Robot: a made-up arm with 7 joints.
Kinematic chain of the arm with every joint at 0, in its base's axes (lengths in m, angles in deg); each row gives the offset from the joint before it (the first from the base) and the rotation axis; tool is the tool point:
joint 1: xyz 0 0 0.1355 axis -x
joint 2: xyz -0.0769 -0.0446 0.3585 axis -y
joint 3: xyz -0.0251 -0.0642 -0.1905 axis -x
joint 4: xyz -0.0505 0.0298 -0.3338 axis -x
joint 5: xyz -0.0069 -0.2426 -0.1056 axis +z
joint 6: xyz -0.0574 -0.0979 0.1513 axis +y
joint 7: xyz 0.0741 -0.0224 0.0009 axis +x
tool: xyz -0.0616 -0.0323 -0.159
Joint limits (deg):
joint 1: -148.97..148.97
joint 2: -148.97..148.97
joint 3: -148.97..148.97
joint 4: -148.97..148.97
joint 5: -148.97..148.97
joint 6: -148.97..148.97
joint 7: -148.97..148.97
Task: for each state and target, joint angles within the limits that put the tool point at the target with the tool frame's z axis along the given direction. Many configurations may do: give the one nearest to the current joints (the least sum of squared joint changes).
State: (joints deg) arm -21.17 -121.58 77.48 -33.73 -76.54 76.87 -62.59
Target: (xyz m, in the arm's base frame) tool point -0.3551 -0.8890 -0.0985 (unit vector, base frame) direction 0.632 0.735 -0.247
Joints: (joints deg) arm -62.91 -82.09 67.61 -32.57 -67.59 46.14 -44.77
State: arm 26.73 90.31 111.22 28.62 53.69 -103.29 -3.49
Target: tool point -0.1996 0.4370 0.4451 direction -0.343 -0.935 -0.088
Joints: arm 78.56 88.61 99.43 14.63 49.57 -105.41 -33.62
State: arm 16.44 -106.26 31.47 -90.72 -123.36 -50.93 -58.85
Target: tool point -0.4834 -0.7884 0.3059 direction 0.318 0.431 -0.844
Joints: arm -41.77 -88.54 61.12 -84.07 -124.46 -49.99 -55.38
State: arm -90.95 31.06 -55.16 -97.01 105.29 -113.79 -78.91
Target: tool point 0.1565 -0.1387 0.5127 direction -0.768 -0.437 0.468
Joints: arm -110.35 6.77 -65.02 -116.87 106.35 -130.46 -60.84
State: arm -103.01 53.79 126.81 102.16 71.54 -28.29 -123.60
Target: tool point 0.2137 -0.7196 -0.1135 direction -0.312 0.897 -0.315
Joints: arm -62.04 90.43 141.22 148.97 70.31 -27.77 -91.52
